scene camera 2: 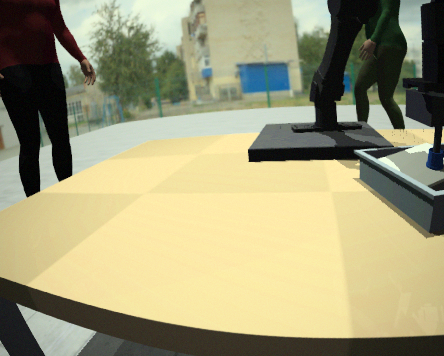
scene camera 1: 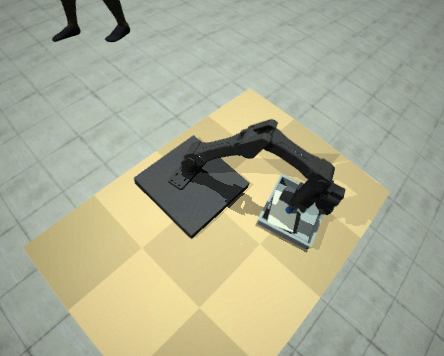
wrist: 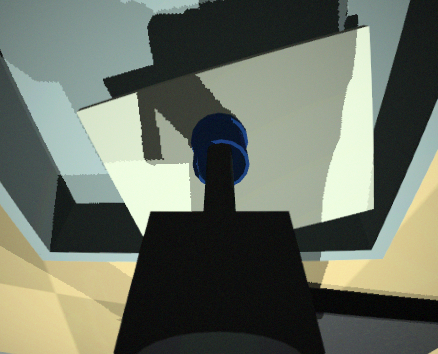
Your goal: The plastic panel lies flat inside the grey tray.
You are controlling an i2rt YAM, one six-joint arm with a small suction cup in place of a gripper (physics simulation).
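Seen in the pictures: hand at its tool point: (scene camera 2: 433, 171) (scene camera 1: 287, 211) (wrist: 219, 129); arm's base at its link origin: (scene camera 2: 326, 128) (scene camera 1: 189, 169).
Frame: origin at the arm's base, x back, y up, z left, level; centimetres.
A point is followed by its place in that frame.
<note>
The pale plastic panel (scene camera 1: 278, 215) @[x -40.1, y 0.4, z 3.6 cm] (wrist: 288, 123) @[x -43.4, y -0.2, z 4.7 cm] is inside the grey tray (scene camera 1: 284, 234) @[x -45.9, y -1.0, z -1.3 cm] (scene camera 2: 374, 176) @[x -40.7, y -1.3, z -2.0 cm] (wrist: 63, 147) @[x -39.0, y -3.2, z 19.2 cm] at the right side of the table. In the wrist view it sits at an angle to the tray walls; I cannot tell whether it rests fully flat. My blue suction cup (scene camera 1: 288, 210) (wrist: 220, 133) presses on the panel's top face near its middle. Shadows from the arm fall across the panel and the tray.
The arm's black base plate (scene camera 1: 185, 201) @[x -7.6, y -0.2, z -12.7 cm] (scene camera 2: 309, 141) @[x -14.8, y -0.4, z -8.0 cm] lies left of the tray on the tan chequered table (scene camera 1: 185, 282) @[x -25.6, y -3.5, z -36.9 cm] (scene camera 2: 220, 229) @[x -49.9, y -3.5, z -25.5 cm]. People stand around the table: legs (scene camera 1: 65, 32) at the far left, one person (scene camera 2: 54, 106) on the left and another (scene camera 2: 383, 70) on the right.
</note>
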